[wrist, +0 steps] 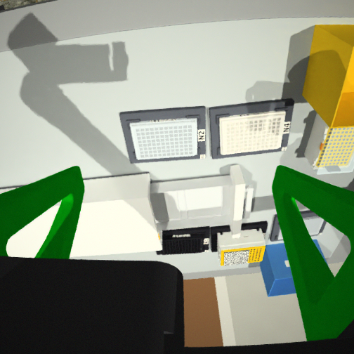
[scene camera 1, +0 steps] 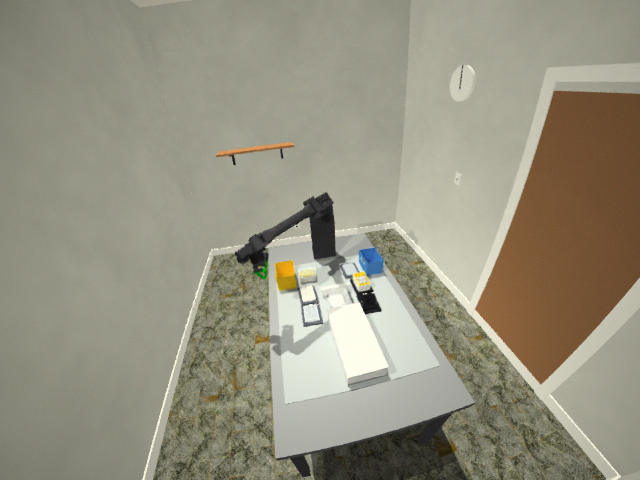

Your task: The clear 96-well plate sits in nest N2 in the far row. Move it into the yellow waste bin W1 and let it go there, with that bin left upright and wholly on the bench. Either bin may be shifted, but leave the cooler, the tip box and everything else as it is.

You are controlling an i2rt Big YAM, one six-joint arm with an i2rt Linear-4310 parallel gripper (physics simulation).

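Frame: origin at the arm's base, x back, y right, z up, level; metres.
Seen in the pictures: gripper, fingertip midpoint: (scene camera 1: 265, 272).
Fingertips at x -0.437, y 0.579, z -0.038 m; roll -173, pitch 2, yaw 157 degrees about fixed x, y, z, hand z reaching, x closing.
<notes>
Offsets run from my fingertips to a thing's top centre. "*": to the spot under its first point.
The clear 96-well plate {dx -0.099, dy -0.197, dz -0.342 m} (scene camera 1: 311, 313) (wrist: 164, 141) sits flat in the dark nest N2 (wrist: 165, 113), whose label shows in the wrist view. The yellow bin {dx +0.283, dy -0.187, dz -0.249 m} (scene camera 1: 285, 276) (wrist: 327, 75) stands upright on the bench, beyond nest N4 from the plate; its label cannot be read. My gripper (scene camera 1: 262, 271) (wrist: 177, 176) is open and empty. In the scene view it hangs in the air at the bench's left side, near the yellow bin. In the wrist view the plate shows between and above the green fingertips, well apart from them.
A cream plate {dx +0.065, dy -0.256, dz -0.342 m} (scene camera 1: 308, 293) (wrist: 252, 133) sits in N4. A yellow-topped box {* dx +0.196, dy -0.323, dz -0.302 m} (scene camera 1: 307, 274) (wrist: 336, 147) stands beside the yellow bin. A long white box (scene camera 1: 356, 341) (wrist: 120, 217), a yellow-and-white box {dx -0.055, dy -0.617, dz -0.292 m} (scene camera 1: 361, 281) (wrist: 242, 253) and a blue bin {dx +0.074, dy -0.802, dz -0.249 m} (scene camera 1: 371, 261) (wrist: 277, 270) also stand on the bench.
</notes>
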